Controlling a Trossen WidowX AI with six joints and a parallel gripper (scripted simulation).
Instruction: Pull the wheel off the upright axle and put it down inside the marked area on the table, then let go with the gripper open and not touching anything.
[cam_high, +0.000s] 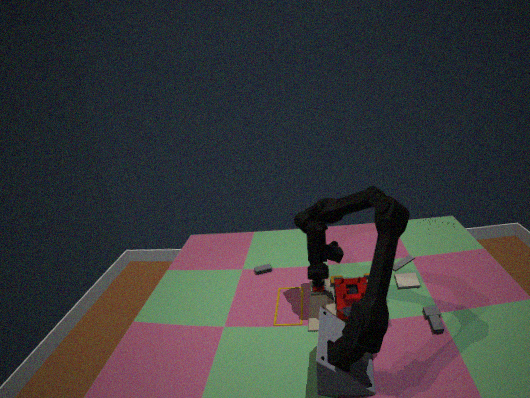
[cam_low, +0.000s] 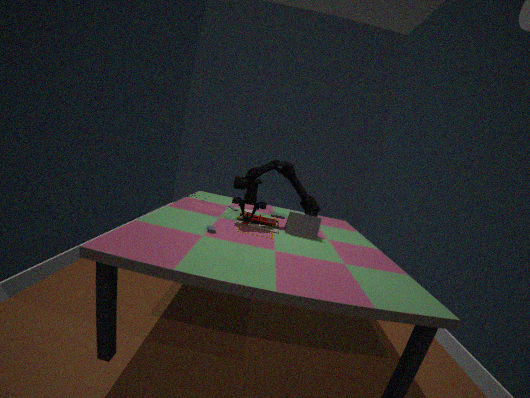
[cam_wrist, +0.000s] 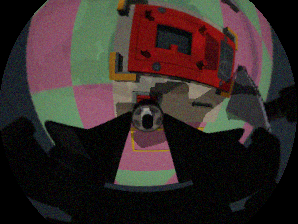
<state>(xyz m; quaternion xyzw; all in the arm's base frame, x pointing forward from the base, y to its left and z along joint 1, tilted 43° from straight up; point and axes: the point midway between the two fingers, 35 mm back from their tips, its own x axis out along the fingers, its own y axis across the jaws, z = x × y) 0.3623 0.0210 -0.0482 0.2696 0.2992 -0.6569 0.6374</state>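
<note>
Right now my gripper tip is right at the dark wheel. From my gripper tip the other things lie so: upright axle 10 mm below.
</note>
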